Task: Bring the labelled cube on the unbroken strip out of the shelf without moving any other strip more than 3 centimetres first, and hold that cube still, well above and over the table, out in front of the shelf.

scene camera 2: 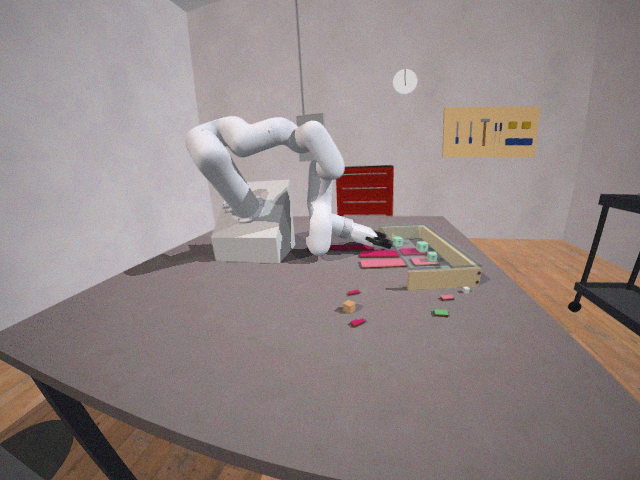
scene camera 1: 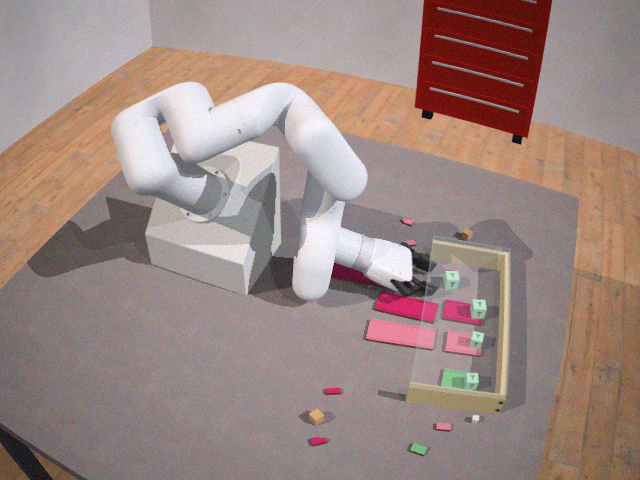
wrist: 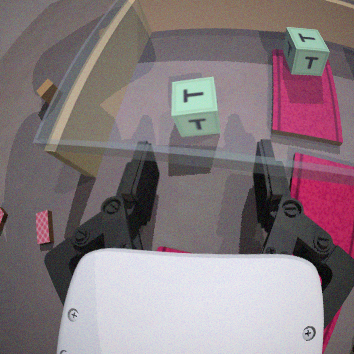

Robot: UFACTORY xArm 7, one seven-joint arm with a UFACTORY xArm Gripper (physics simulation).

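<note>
My gripper (scene camera 1: 433,277) (scene camera 2: 391,241) (wrist: 204,156) is open and empty, its fingertips at the front edge of the shelf's clear top. A mint cube marked T (scene camera 1: 451,279) (scene camera 2: 398,241) (wrist: 195,106) stands inside the shelf, beyond the fingertips and between their lines; no strip shows under it. A magenta strip (scene camera 1: 354,273) lies under the arm, apart from that cube. A second T cube (scene camera 1: 478,308) (wrist: 306,52) stands on an inner magenta strip (scene camera 1: 453,311) (wrist: 305,107), with a gap to the outer magenta strip (scene camera 1: 405,306) (wrist: 325,192). Their undersides are hidden.
The shelf (scene camera 1: 454,397) (scene camera 2: 443,279) (wrist: 100,75) has wooden walls. A T cube (scene camera 1: 477,339) stands on an inner pink strip (scene camera 1: 457,342), apart from an outer pink strip (scene camera 1: 400,333). Another T cube (scene camera 1: 471,381) stands on a green strip (scene camera 1: 450,378). Small blocks lie around the shelf.
</note>
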